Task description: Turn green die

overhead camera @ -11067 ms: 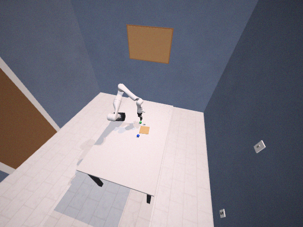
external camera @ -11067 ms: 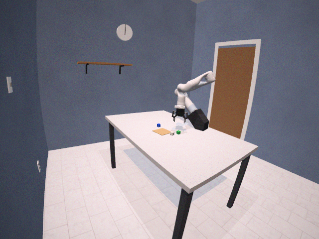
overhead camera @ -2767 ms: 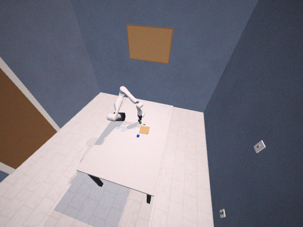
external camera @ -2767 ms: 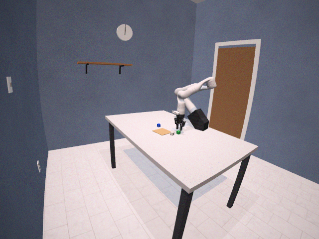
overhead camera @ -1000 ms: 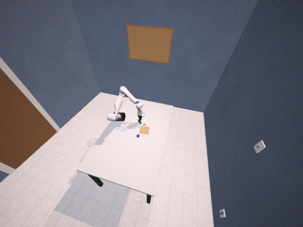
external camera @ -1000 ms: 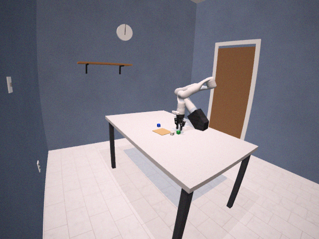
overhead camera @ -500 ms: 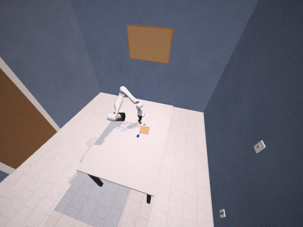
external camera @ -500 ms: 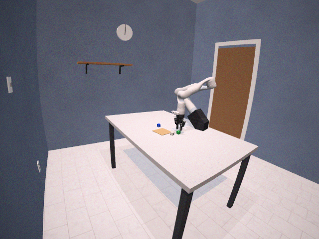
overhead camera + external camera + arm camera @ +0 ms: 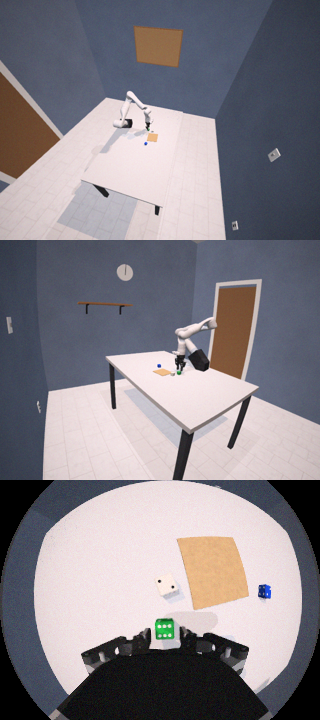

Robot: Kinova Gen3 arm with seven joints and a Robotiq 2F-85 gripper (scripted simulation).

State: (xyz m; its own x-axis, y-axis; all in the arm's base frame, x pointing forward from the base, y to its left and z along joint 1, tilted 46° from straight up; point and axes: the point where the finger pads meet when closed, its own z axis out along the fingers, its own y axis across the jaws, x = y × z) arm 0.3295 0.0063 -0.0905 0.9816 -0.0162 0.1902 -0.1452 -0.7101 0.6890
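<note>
The green die lies 40 mm below my hand. From my hand the other things lie so: white die 70 mm ahead, 20 mm to the right, 40 mm below; then blue die 20 mm ahead, 250 mm to the right, 40 mm below; then tan mat 90 mm ahead, 130 mm to the right, 60 mm below.
</note>
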